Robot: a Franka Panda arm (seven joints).
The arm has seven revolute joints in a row. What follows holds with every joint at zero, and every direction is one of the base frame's.
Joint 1 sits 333.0 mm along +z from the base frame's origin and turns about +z.
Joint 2 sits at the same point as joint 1 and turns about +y.
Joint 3 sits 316.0 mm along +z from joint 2 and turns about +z.
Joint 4 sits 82.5 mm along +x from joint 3 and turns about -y.
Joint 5 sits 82.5 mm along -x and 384.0 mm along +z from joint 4 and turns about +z.
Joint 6 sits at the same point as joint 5 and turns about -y.
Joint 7 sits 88.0 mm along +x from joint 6 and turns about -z.
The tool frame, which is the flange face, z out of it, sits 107.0 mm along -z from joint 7; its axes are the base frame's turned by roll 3.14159, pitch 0.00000 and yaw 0.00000 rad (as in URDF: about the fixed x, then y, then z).
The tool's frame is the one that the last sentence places.
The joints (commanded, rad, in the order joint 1, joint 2, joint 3, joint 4, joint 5, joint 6, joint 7), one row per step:
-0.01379, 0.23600, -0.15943, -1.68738, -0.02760, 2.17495, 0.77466
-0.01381, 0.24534, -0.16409, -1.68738, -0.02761, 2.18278, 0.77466
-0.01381, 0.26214, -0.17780, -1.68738, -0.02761, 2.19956, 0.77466
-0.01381, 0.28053, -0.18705, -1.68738, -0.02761, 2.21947, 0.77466
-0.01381, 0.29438, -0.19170, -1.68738, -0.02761, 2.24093, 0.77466
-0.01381, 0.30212, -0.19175, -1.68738, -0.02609, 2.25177, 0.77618
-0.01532, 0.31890, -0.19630, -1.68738, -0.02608, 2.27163, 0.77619
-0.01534, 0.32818, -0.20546, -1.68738, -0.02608, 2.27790, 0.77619
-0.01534, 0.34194, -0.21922, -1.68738, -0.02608, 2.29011, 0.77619
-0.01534, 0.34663, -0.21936, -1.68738, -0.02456, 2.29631, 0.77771
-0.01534, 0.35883, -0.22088, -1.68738, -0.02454, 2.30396, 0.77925
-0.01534, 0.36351, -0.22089, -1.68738, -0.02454, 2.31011, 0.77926
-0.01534, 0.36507, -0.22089, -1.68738, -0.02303, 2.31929, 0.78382
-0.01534, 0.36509, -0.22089, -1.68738, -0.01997, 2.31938, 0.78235
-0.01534, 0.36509, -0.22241, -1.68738, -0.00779, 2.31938, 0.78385
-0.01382, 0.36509, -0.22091, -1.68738, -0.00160, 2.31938, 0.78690
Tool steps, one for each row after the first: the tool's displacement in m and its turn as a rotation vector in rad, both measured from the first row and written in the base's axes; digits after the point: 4 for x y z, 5 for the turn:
0.0016, -0.0028, -0.0051, -0.00225, 0.00164, -0.00404
0.0039, -0.0111, -0.0138, -0.00827, 0.00199, -0.01617
0.0069, -0.0167, -0.0233, -0.01402, 0.00086, -0.02361
0.0098, -0.0196, -0.0298, -0.01899, -0.00634, -0.02643
0.0116, -0.0197, -0.0337, -0.01913, -0.00971, -0.02770
0.0144, -0.0235, -0.0424, -0.02397, -0.01238, -0.03192
0.0148, -0.0290, -0.0474, -0.02805, -0.00915, -0.04002
0.0154, -0.0372, -0.0546, -0.03493, -0.00720, -0.05182
0.0163, -0.0373, -0.0570, -0.03447, -0.00907, -0.05351
0.0179, -0.0383, -0.0642, -0.03615, -0.00454, -0.05560
0.0188, -0.0383, -0.0666, -0.03732, -0.00589, -0.05503
0.0196, -0.0384, -0.0666, -0.03660, -0.01420, -0.05933
0.0197, -0.0383, -0.0666, -0.03433, -0.01469, -0.05933
0.0195, -0.0390, -0.0666, -0.02400, -0.01727, -0.06785
0.0199, -0.0370, -0.0667, -0.01735, -0.01886, -0.07075

